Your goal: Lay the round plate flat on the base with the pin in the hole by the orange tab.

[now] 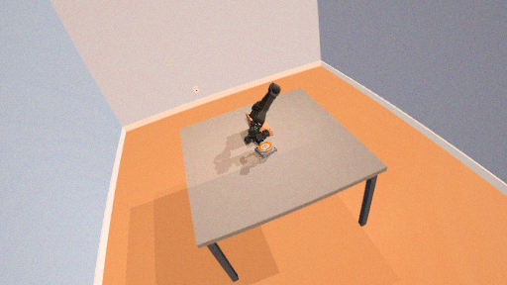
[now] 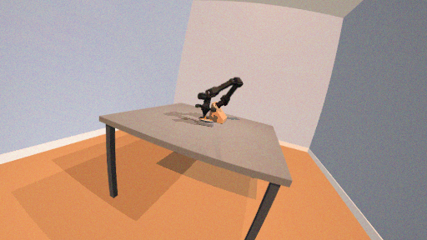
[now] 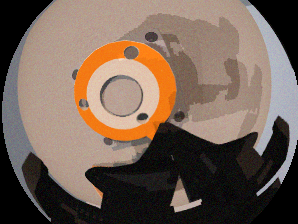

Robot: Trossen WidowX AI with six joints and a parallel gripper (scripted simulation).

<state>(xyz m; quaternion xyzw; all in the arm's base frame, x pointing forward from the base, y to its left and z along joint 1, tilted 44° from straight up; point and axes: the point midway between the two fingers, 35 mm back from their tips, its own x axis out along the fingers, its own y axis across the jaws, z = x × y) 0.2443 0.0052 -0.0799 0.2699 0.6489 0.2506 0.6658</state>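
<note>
My gripper tip is now 4 cm to the right of the grey base, 3 cm short of it and 2 cm above it.
</note>
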